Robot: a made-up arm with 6 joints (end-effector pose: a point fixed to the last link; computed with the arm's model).
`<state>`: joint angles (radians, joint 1 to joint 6).
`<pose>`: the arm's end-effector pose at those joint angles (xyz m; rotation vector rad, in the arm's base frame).
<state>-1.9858 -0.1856 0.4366 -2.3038 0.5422 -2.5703</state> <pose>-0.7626 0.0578 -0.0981 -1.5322 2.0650 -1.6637</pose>
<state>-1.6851 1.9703 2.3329 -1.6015 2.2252 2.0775</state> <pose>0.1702 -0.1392 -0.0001 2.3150 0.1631 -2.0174</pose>
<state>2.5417 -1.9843 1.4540 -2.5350 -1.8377 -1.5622</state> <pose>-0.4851 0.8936 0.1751 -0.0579 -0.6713 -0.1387</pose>
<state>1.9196 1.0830 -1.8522 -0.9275 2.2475 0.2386</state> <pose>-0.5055 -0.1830 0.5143 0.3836 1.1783 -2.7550</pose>
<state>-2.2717 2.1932 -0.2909 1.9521 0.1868 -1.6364</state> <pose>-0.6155 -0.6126 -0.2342 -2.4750 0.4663 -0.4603</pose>
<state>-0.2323 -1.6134 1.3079 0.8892 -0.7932 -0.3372</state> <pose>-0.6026 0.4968 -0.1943 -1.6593 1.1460 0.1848</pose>
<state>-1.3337 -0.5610 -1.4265 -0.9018 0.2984 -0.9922</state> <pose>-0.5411 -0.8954 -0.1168 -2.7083 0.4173 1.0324</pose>
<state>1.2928 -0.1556 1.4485 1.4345 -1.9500 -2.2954</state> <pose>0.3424 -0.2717 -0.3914 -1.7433 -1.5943 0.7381</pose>
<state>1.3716 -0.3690 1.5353 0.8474 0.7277 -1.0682</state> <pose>0.2033 -0.2179 -0.4451 -1.3627 0.6387 -1.3532</pose>
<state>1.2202 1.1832 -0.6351 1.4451 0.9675 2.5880</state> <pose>-0.0819 0.2340 0.2441 2.0532 1.1464 -1.7465</pose>
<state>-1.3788 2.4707 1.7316 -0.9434 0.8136 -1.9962</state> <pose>0.2216 0.2862 0.6728 0.4720 -1.1233 -0.8361</pose>
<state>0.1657 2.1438 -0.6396 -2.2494 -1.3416 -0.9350</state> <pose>0.1215 0.3582 -0.3253 -1.1292 0.3885 -1.1128</pose>
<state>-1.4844 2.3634 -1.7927 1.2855 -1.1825 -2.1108</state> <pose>-0.7662 -0.4457 -0.5220 -2.3369 0.7109 -1.1915</pose>
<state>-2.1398 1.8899 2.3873 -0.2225 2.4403 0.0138</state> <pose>0.1667 -0.0524 0.4180 0.7919 0.6110 0.8345</pose>
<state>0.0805 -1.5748 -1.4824 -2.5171 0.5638 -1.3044</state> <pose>-0.0028 0.5823 0.6165 0.2911 -0.9029 -0.3184</pose>
